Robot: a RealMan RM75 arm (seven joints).
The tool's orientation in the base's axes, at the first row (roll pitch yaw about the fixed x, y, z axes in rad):
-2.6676, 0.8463, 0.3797
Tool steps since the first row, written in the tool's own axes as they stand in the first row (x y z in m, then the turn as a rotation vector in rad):
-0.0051, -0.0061, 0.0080, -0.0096, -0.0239, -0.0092
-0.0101, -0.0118, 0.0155, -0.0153, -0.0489, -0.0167
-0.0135, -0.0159, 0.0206, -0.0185, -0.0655, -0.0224
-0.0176, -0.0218, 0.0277, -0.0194, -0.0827, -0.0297
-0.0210, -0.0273, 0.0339, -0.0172, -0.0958, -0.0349
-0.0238, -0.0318, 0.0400, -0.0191, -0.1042, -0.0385
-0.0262, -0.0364, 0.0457, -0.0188, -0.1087, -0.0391
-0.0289, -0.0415, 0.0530, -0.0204, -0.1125, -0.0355
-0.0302, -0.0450, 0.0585, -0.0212, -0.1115, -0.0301
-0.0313, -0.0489, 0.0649, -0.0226, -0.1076, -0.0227
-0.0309, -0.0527, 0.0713, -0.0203, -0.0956, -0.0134
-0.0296, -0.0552, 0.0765, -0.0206, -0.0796, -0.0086
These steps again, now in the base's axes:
-0.0095, 0.0060, 0.0009, 0.0010, 0.0188, 0.0198
-0.0186, 0.0115, 0.0020, 0.0031, 0.0399, 0.0361
-0.0247, 0.0155, 0.0028, 0.0055, 0.0539, 0.0469
-0.0329, 0.0214, 0.0034, 0.0104, 0.0688, 0.0571
-0.0400, 0.0269, 0.0040, 0.0157, 0.0809, 0.0624
-0.0466, 0.0315, 0.0039, 0.0173, 0.0878, 0.0685
-0.0526, 0.0363, 0.0037, 0.0179, 0.0921, 0.0700
-0.0601, 0.0418, 0.0029, 0.0140, 0.0959, 0.0702
-0.0652, 0.0458, 0.0017, 0.0093, 0.0957, 0.0674
-0.0710, 0.0504, 0.0000, 0.0026, 0.0930, 0.0629
-0.0759, 0.0553, -0.0030, -0.0031, 0.0838, 0.0520
-0.0792, 0.0589, -0.0062, -0.0069, 0.0693, 0.0446

